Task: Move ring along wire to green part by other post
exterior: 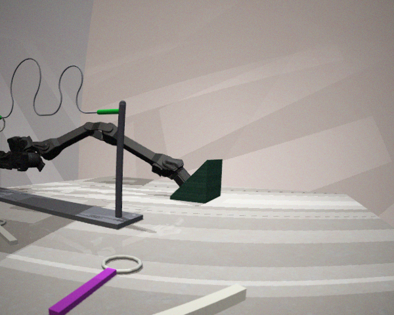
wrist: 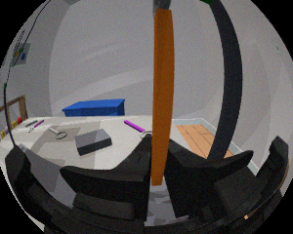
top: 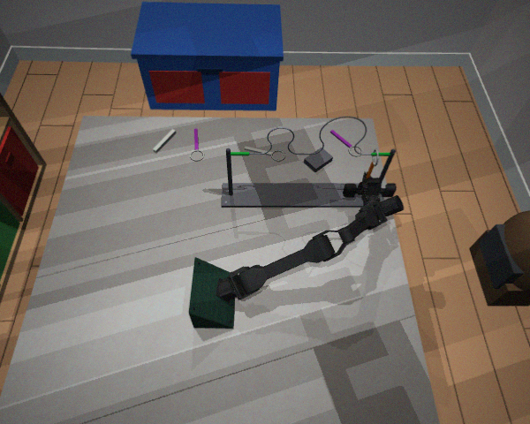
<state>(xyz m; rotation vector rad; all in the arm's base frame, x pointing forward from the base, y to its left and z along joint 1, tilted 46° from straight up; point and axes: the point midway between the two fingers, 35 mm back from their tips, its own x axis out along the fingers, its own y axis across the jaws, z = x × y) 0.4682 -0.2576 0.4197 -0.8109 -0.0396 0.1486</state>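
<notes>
Right now my gripper tip is 30 mm past the ring with orange handle and 80 mm below it. Round my gripper tip: white-handled ring (140 mm ahead, 390 mm to the left, 110 mm below); grey box (130 mm ahead, 170 mm to the left, 100 mm below); purple-handled ring (140 mm ahead, 690 mm to the left, 110 mm below).
</notes>
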